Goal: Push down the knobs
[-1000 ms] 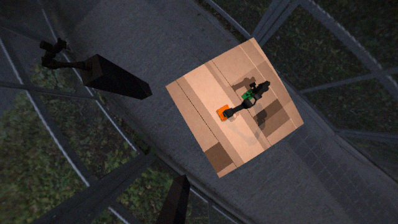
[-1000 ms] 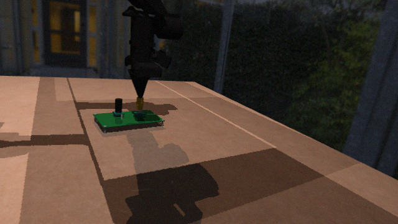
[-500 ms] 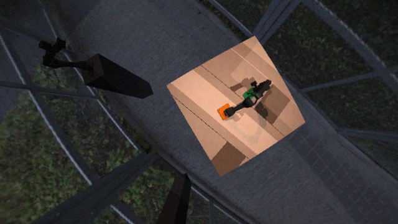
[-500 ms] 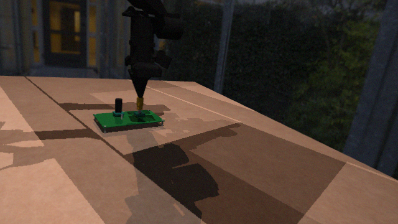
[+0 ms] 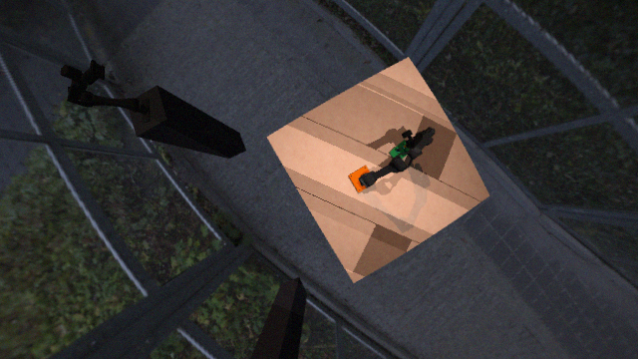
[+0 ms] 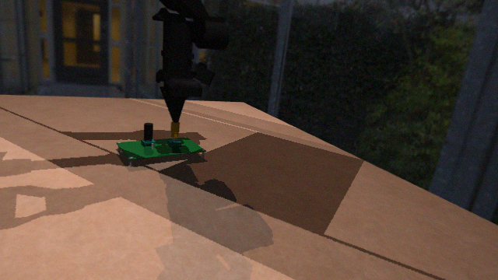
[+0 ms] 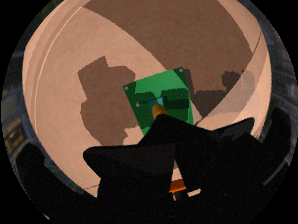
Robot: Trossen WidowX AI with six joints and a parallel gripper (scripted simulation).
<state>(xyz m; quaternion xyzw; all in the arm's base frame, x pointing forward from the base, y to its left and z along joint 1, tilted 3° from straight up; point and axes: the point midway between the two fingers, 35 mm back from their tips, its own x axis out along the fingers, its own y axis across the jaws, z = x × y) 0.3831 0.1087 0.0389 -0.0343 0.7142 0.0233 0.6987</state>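
The yellow knob lies 20 mm below my gripper tip. The rest, counted from my gripper tip: potentiometer 60 mm behind, 30 mm below, 10 mm to the right.
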